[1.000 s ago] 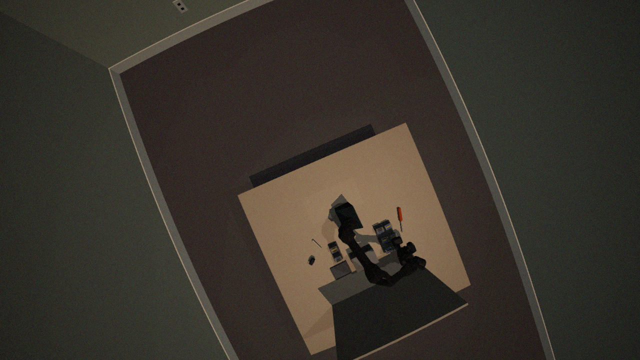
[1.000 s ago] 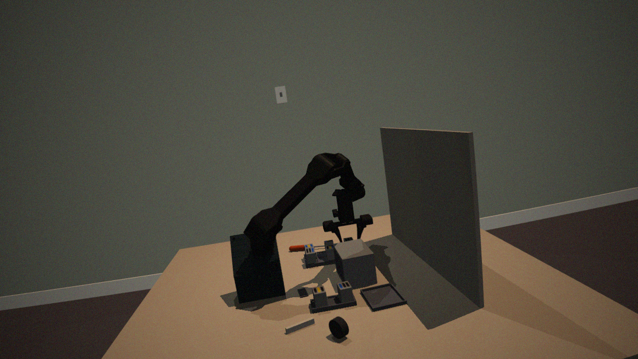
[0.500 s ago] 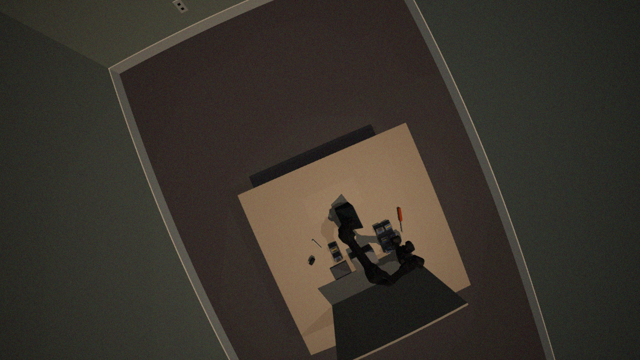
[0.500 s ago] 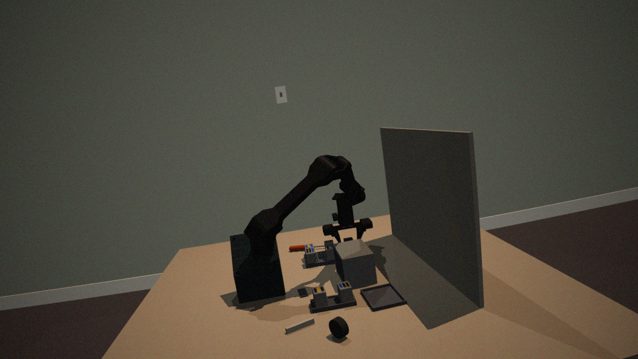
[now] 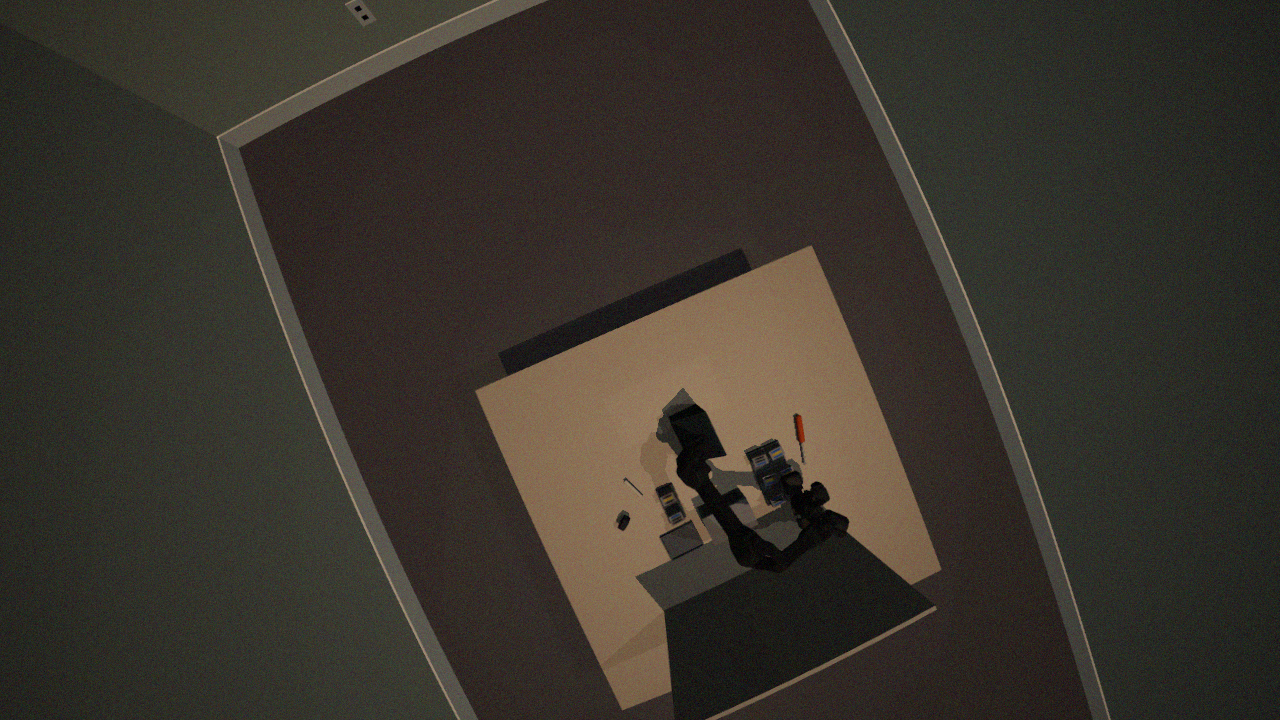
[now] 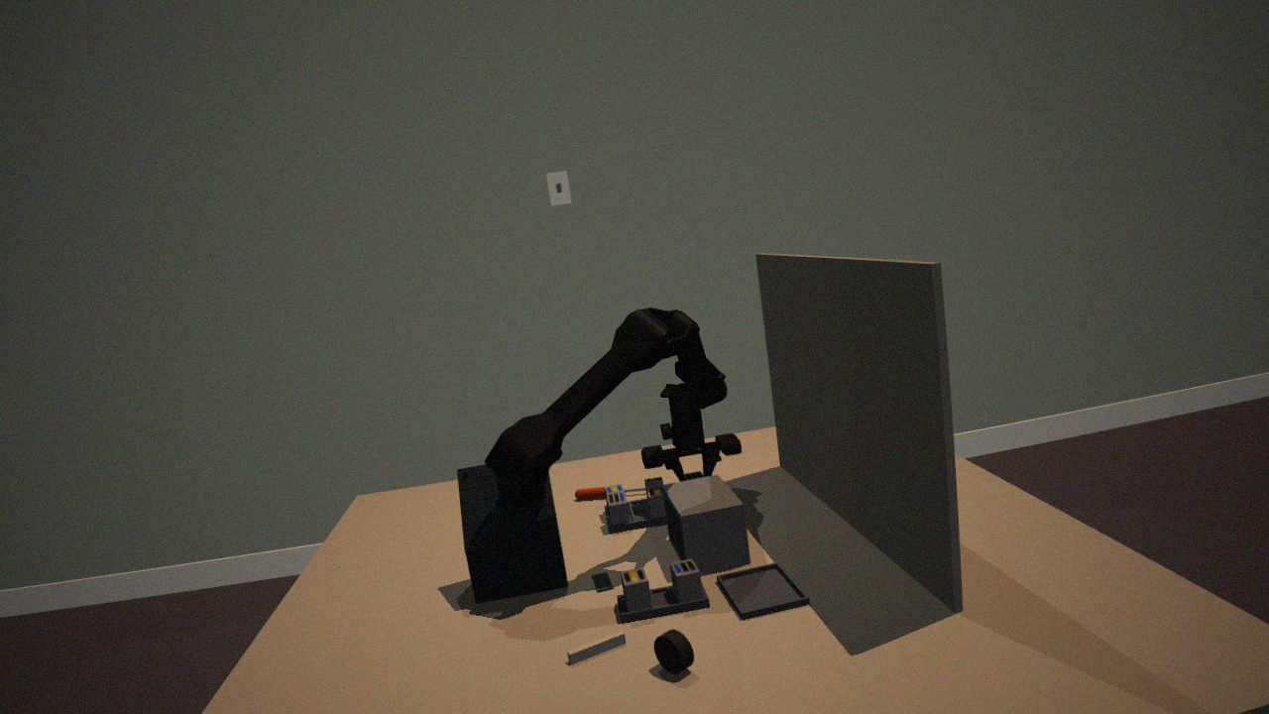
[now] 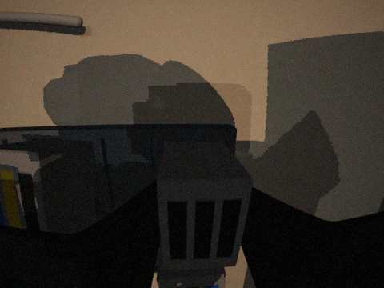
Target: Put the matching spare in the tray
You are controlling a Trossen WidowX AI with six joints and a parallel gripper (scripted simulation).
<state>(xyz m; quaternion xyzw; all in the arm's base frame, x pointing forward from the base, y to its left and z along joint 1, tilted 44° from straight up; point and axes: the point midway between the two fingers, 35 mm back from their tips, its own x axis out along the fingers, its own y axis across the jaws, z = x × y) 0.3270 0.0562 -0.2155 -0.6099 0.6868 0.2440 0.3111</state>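
Now: gripper tip 3 cm past the dark tray, 41 cm to the left of it and 1 cm above it. From my gripper tip the other things lie so: rack: 8 cm behind, 2 cm to the right, 1 cm below; mounted unit: 5 cm behind, 22 cm to the right, 3 cm above; grey spare: 2 cm above.
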